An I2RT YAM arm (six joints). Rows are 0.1 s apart.
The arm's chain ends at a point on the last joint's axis. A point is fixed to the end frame.
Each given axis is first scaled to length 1.
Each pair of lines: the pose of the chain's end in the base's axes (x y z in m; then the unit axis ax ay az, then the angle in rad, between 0 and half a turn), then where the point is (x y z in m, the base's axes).
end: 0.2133 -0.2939 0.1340 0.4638 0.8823 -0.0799 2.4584
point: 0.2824 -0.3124 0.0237
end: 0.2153 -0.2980 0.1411 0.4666 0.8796 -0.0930 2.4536
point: 0.2836 -0.3198 0.0309
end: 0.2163 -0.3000 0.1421 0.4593 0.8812 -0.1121 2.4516
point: 0.2829 -0.3257 0.0316
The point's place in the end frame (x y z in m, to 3 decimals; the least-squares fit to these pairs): 0.029 0.024 0.126
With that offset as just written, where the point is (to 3 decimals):
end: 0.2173 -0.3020 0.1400 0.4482 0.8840 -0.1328 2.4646
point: 0.280 -0.331 0.028
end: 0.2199 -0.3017 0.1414 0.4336 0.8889 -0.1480 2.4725
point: 0.281 -0.333 0.029
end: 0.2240 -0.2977 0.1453 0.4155 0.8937 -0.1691 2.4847
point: 0.281 -0.332 0.032
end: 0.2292 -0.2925 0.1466 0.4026 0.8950 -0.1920 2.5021
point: 0.282 -0.331 0.033
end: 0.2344 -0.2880 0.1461 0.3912 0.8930 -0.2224 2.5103
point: 0.284 -0.333 0.033
